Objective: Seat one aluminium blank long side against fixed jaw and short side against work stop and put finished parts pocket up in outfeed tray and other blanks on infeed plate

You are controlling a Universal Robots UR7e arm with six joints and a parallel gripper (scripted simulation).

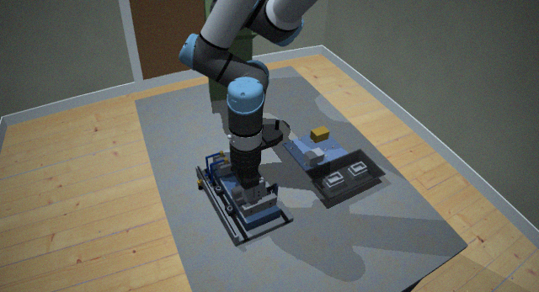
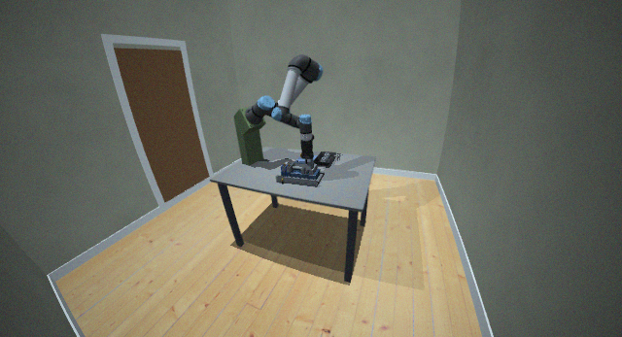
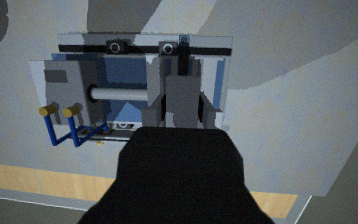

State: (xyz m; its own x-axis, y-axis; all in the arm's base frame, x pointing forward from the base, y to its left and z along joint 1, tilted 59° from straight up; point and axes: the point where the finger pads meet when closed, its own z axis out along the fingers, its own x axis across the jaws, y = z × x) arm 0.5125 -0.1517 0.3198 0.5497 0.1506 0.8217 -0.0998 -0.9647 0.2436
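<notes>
Right now my hand is 70 mm past the vise, 10 mm to the right of it and 90 mm above it. Also, from my hand: brass blank 120 mm behind, 400 mm to the left, 100 mm below.
</notes>
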